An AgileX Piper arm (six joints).
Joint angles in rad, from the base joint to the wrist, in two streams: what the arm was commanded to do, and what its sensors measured. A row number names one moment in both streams.
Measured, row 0:
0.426, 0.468, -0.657, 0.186, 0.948, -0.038
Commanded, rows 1 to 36:
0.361, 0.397, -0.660, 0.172, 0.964, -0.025
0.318, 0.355, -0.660, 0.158, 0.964, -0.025
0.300, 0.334, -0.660, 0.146, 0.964, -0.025
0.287, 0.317, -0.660, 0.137, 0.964, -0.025
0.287, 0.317, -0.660, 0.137, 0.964, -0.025
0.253, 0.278, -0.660, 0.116, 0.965, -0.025
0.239, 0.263, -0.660, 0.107, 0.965, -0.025
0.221, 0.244, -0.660, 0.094, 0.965, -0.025
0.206, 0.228, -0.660, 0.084, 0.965, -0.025
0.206, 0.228, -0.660, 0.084, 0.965, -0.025
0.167, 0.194, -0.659, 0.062, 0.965, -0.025
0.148, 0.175, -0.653, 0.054, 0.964, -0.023
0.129, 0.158, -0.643, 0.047, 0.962, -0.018
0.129, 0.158, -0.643, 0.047, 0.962, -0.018
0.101, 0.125, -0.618, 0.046, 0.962, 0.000
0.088, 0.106, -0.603, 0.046, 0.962, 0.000
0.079, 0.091, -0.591, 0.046, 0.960, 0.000
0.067, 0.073, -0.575, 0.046, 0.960, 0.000
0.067, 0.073, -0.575, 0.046, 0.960, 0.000
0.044, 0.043, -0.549, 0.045, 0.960, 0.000
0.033, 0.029, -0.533, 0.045, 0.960, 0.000
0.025, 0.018, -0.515, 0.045, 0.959, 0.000
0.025, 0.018, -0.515, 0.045, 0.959, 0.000
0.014, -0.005, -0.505, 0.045, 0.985, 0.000
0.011, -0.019, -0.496, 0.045, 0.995, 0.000
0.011, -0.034, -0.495, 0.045, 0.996, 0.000
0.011, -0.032, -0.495, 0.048, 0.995, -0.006
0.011, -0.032, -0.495, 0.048, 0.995, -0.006
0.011, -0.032, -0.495, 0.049, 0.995, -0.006
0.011, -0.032, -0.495, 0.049, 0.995, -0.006
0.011, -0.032, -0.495, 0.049, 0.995, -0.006
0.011, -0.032, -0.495, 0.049, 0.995, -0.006
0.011, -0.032, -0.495, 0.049, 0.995, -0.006
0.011, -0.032, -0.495, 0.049, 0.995, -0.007
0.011, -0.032, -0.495, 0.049, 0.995, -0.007
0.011, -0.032, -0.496, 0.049, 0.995, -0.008
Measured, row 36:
0.018, -0.004, -0.495, 0.049, 0.999, -0.006
